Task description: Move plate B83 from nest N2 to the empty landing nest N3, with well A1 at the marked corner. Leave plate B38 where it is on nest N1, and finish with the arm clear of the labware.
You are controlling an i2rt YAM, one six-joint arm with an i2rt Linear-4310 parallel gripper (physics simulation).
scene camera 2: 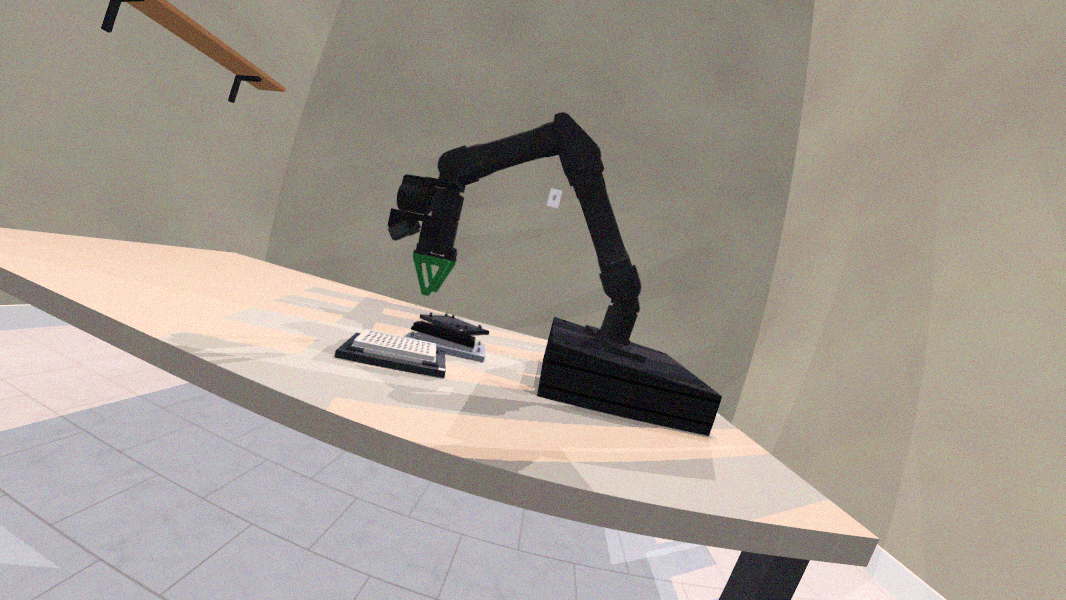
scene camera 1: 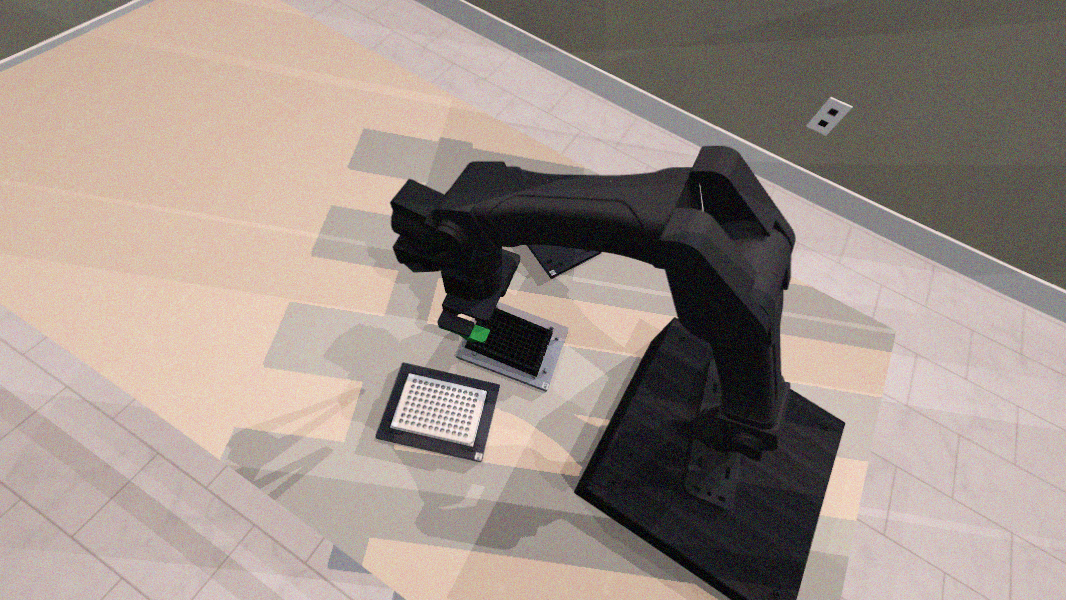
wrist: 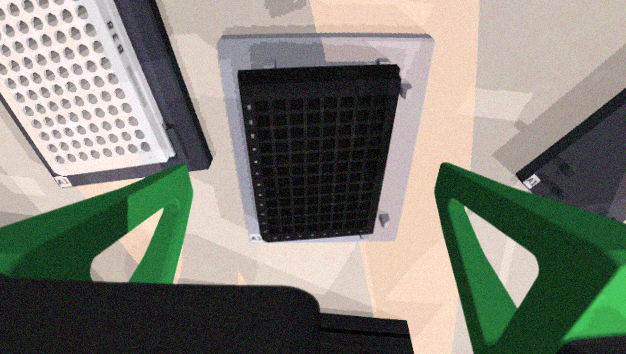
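Observation:
The black plate B83 point(scene camera 1: 514, 342) point(scene camera 2: 446, 333) point(wrist: 317, 160) lies on the light grey nest N2 point(scene camera 1: 556, 357) point(scene camera 2: 477, 354) point(wrist: 415, 125). In the wrist view it sits towards the nest's left and lower edges, with locating pins showing beside it. My gripper point(scene camera 2: 426, 291) point(wrist: 313, 177) is open above the plate, with a fingertip on either side and bare space between them and the plate. The dark nest N3 point(scene camera 1: 563, 260) point(scene camera 2: 452, 323) point(wrist: 585, 165) bears no plate in the parts that show; its A1 tag faces the near corner. The plate's seating is hard to judge.
The white plate B38 point(scene camera 1: 440, 408) point(scene camera 2: 395, 345) point(wrist: 65, 85) rests on the dark nest N1 point(scene camera 1: 486, 417) point(scene camera 2: 391, 365) point(wrist: 162, 75), close beside N2. The arm's black base point(scene camera 1: 641, 477) point(scene camera 2: 626, 387) stands on the table. The arm partly covers N3 in scene camera 1.

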